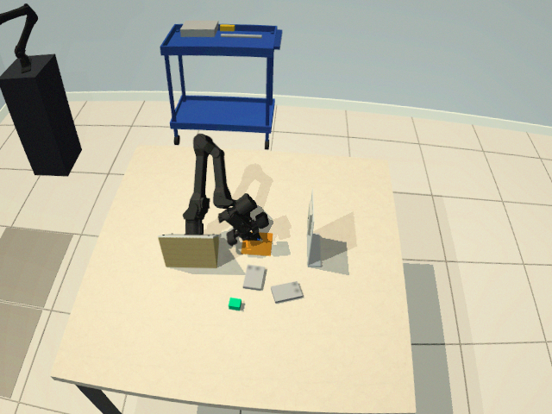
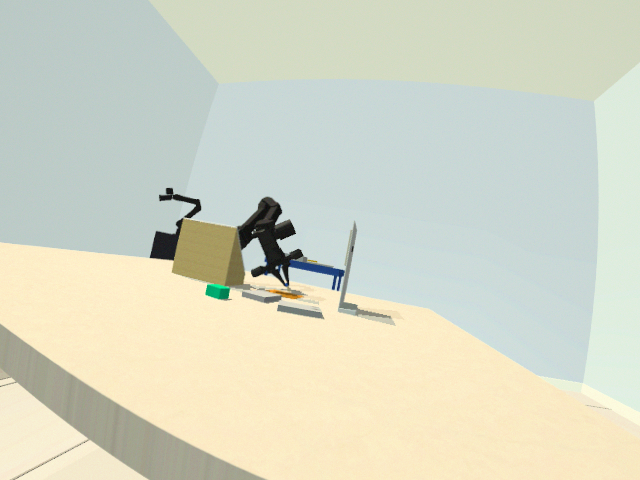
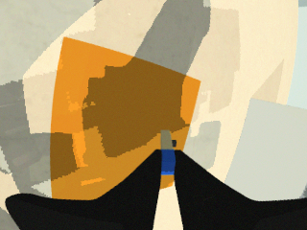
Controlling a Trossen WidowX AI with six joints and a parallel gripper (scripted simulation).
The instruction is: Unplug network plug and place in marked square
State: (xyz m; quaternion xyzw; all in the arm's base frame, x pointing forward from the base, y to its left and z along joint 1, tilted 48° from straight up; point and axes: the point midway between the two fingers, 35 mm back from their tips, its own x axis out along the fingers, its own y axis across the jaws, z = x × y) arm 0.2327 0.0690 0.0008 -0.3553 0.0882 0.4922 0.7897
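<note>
Now: gripper tip 10 mm past the orange marked square and 30 mm above it. Round my gripper tip: green cube 70 mm behind, 310 mm to the right, 20 mm below; then upright grey panel 200 mm ahead, 20 mm to the right, 90 mm above; then blue network plug right at my gripper tip.
</note>
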